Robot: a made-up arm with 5 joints.
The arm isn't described. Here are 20 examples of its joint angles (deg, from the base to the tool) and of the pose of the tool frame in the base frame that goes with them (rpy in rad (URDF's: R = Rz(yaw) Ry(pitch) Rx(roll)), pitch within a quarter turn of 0, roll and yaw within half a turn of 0; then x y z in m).
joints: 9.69 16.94 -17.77 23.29 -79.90
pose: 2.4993 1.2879 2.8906 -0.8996 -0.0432 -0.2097
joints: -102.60 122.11 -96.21 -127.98 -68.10
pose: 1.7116 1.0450 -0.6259 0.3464 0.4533 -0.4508
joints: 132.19 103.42 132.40 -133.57 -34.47
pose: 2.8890 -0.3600 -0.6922 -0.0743 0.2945 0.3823
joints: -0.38 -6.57 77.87 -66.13 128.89
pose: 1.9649 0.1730 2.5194 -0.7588 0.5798 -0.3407
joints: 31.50 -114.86 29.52 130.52 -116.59
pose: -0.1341 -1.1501 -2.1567 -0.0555 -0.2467 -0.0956
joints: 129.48 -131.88 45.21 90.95 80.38
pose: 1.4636 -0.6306 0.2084 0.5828 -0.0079 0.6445
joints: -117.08 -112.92 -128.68 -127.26 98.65
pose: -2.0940 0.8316 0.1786 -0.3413 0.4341 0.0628
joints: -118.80 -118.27 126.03 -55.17 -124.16
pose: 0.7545 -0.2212 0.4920 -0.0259 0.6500 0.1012
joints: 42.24 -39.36 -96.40 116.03 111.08
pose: 2.6720 -1.0388 -0.6908 0.1746 -0.1350 -0.2207
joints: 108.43 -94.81 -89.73 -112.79 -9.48
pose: 2.0618 0.2886 -1.2487 0.8313 0.2059 0.1113
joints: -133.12 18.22 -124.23 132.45 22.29
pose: -1.1321 0.6246 2.1413 0.2913 0.2263 0.2970
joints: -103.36 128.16 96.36 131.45 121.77
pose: 1.6152 1.0133 -0.8420 -0.0212 -0.1171 -0.6221
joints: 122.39 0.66 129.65 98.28 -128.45
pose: 1.2559 -0.1659 -2.4678 0.0227 -0.4636 -0.2773
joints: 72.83 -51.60 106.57 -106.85 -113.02
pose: -1.0233 -0.5134 2.6975 -0.0008 0.7418 -0.2633
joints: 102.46 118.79 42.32 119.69 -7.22
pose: -0.4148 0.3345 1.9925 -0.0240 0.1904 0.0756
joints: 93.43 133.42 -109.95 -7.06 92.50
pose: -0.1147 1.0028 0.0100 0.3982 0.1369 0.2264
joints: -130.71 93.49 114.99 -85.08 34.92
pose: -1.8040 0.2576 -1.0062 0.1696 0.1555 -0.0277
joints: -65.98 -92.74 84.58 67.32 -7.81
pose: -1.9188 -0.4173 1.5844 -0.3946 0.1339 0.0344
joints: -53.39 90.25 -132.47 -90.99 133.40
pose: 1.6317 -0.0893 2.3805 -0.1137 0.6732 0.0457
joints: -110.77 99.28 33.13 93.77 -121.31
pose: 0.1024 -1.0185 -1.7239 0.0331 -0.4458 0.1880
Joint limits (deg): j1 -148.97..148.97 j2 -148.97..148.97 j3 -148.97..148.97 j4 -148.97..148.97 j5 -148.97..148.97
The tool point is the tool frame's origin. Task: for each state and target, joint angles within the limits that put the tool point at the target. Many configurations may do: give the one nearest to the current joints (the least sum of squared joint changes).
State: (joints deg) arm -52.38 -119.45 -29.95 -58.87 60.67
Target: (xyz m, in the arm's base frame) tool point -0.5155 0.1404 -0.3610
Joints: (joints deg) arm -48.32 -126.62 -39.59 -53.27 43.01
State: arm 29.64 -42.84 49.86 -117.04 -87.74
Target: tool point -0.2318 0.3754 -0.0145
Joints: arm 19.97 -50.86 89.01 -148.97 -65.90
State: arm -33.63 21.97 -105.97 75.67 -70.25
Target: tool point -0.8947 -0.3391 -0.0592
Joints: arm -20.22 -28.51 -87.68 80.48 -98.53
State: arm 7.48 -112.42 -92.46 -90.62 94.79
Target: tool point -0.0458 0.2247 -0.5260
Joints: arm 15.38 -119.17 -68.61 -76.72 60.03
